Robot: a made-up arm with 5 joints.
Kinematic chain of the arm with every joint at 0, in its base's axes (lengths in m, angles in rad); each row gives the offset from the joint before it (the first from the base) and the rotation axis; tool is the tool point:
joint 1: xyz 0 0 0.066 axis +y
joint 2: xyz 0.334 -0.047 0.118 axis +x
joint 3: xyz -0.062 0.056 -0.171 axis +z
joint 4: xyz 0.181 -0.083 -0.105 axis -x
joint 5: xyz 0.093 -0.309 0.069 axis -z
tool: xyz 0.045 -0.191 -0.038
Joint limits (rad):
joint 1: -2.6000..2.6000
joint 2: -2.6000..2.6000
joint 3: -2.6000..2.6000
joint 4: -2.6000..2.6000
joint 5: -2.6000..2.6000
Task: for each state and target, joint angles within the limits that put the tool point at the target. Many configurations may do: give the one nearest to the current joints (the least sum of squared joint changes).
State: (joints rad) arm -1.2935 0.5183 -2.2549 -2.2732 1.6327
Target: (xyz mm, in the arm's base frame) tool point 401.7 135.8 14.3
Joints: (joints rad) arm -0.8689 0.4236 -2.4232 -2.1585 2.1624
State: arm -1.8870 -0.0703 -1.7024 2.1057 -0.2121
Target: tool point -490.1 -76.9 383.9
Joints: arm -1.8178 -0.7264 -1.4254 1.9142 0.1813
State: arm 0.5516 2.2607 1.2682 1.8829 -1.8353
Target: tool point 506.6 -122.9 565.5
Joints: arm 0.2573 1.9243 1.2941 1.9973 -1.8824
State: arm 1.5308 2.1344 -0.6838 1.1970 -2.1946
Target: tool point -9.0 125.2 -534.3
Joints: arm 1.4877 1.9407 -0.4821 1.3036 -2.0739
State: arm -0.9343 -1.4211 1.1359 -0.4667 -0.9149
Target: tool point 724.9 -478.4 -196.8
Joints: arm -0.3464 -1.4535 1.6828 -0.7395 -1.0429
